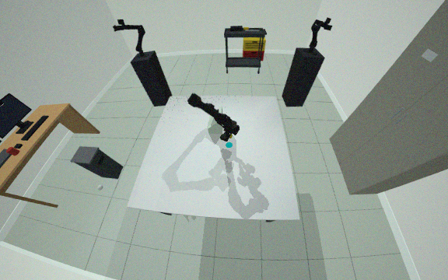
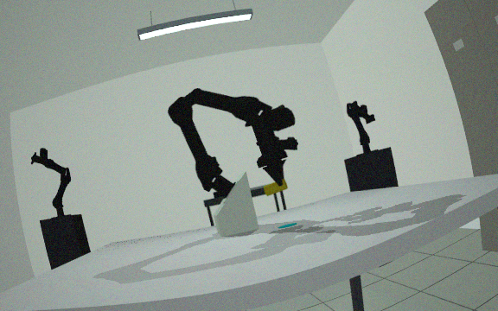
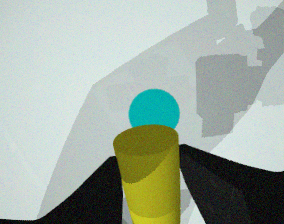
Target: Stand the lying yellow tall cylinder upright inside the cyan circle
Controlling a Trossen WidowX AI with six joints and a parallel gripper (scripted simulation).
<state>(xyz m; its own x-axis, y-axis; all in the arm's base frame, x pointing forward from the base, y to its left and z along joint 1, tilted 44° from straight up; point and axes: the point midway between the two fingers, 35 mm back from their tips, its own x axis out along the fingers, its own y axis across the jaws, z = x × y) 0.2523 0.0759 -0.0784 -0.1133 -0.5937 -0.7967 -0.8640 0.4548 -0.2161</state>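
Now: the cyan circle 13 cm below my gripper tip and 1 cm to the right of it. From my gripper tip the other things lie so: yellow cylinder 2 cm to the right, 1 cm behind.
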